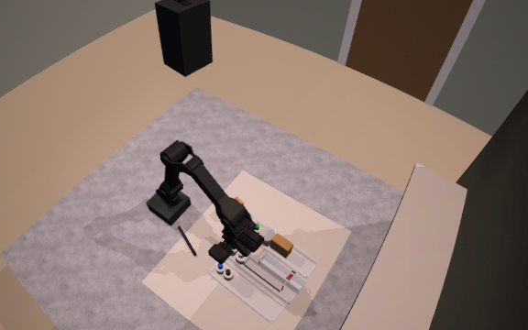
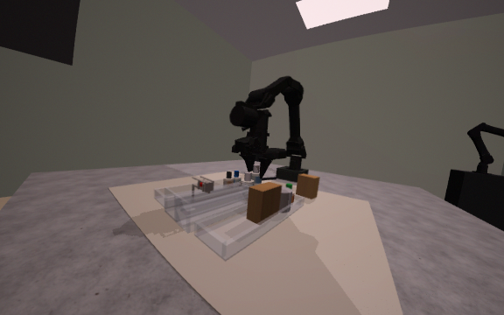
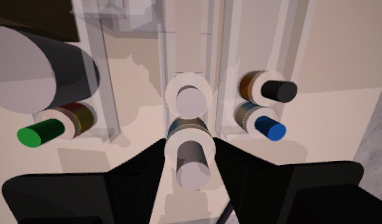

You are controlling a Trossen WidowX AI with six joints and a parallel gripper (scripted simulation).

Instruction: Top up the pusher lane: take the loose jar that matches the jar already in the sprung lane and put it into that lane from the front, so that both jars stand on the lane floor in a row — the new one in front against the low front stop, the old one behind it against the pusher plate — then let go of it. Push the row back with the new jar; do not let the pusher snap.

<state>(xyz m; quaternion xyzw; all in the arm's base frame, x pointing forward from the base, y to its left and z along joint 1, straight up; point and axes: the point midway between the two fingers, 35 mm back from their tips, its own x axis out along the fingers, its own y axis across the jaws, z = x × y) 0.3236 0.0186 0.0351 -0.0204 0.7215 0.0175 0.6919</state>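
The grey cylinder lies 5 cm ahead of my gripper tip, 13 cm to the left of it and 2 cm below it. Also, from my gripper tip: brown box: 12 cm ahead, 13 cm to the left, 1 cm below; black stick: 16 cm behind, 9 cm to the right, 5 cm below; pale pusher piece: 15 cm ahead, 4 cm to the left.
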